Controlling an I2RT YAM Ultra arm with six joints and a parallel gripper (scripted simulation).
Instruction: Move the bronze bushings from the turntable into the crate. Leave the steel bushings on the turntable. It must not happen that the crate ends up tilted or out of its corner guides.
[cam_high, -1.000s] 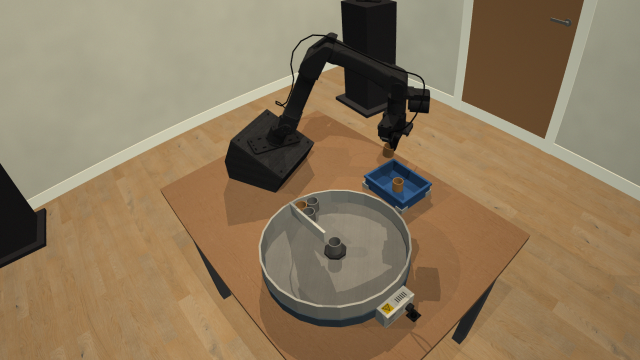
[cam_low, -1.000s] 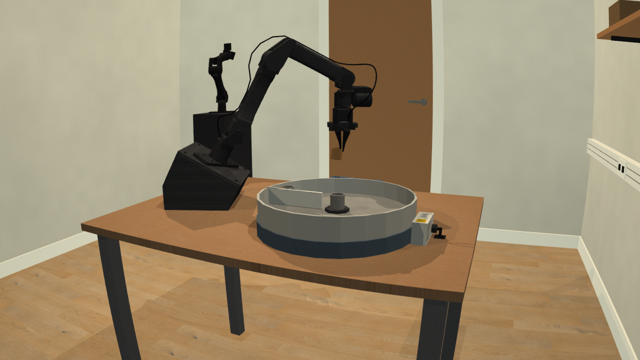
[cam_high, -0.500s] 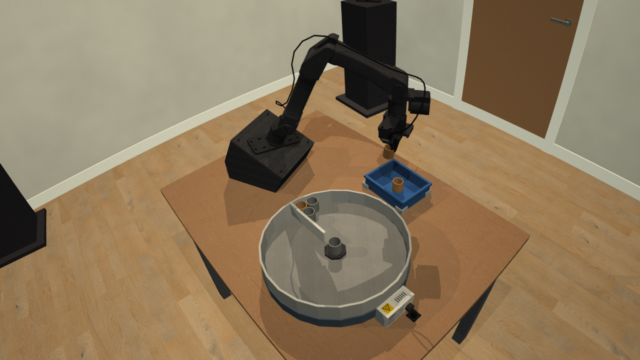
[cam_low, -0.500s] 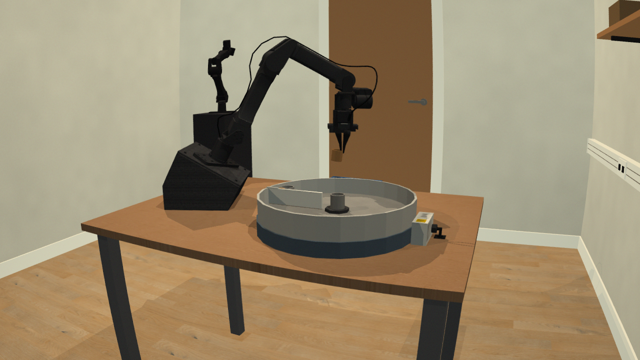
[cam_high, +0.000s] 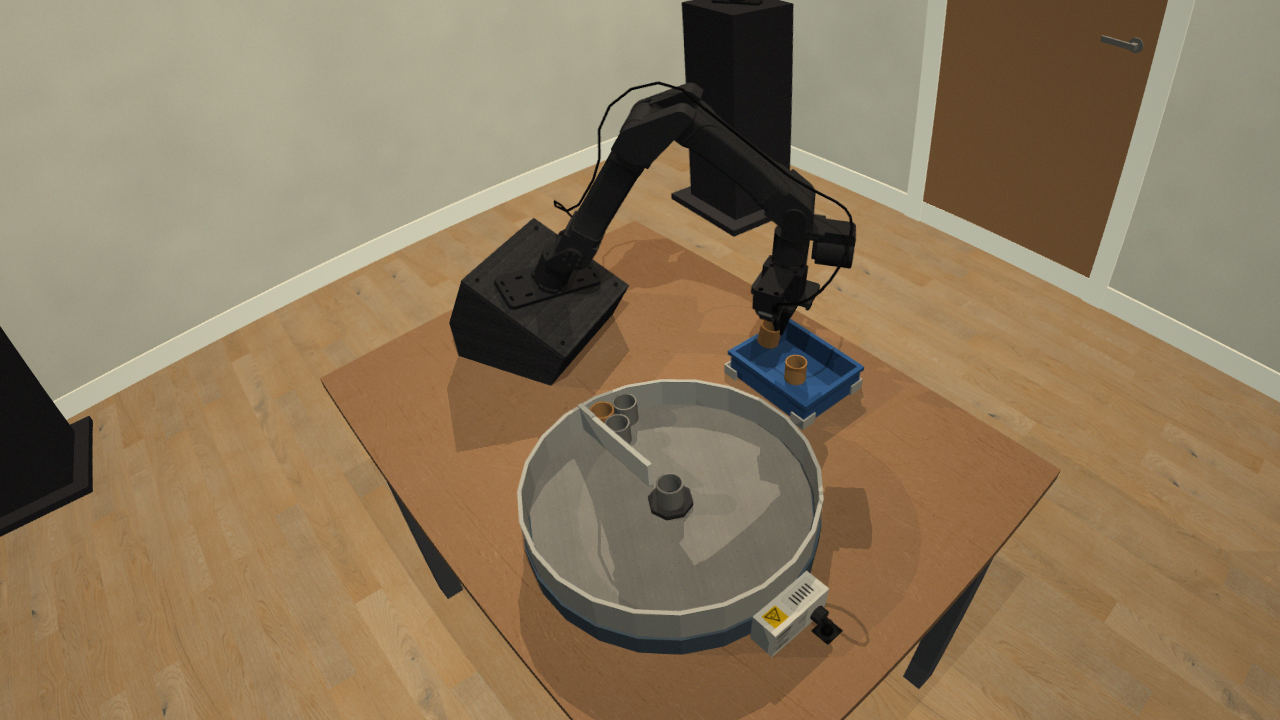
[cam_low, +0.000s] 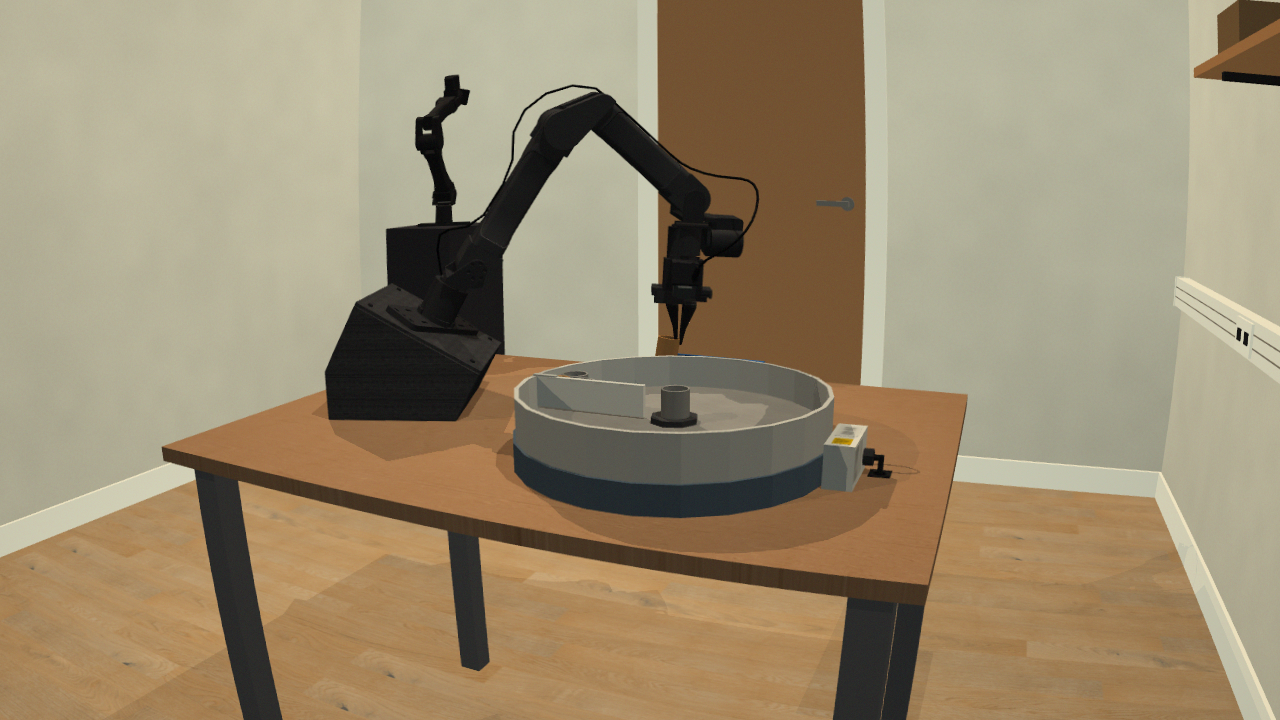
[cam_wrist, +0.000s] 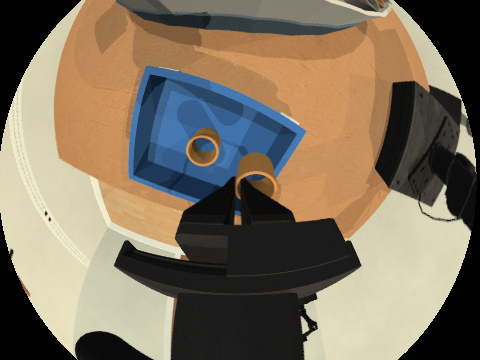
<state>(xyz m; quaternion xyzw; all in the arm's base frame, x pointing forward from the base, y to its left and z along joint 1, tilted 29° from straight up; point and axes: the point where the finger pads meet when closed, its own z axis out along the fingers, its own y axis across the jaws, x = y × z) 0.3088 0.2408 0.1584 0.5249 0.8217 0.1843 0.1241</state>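
Right now the blue crate is 7 cm below my hand and 4 cm ahead of it. Also, from my hand: grey turntable (35 cm to the right, 16 cm ahead, 4 cm below).
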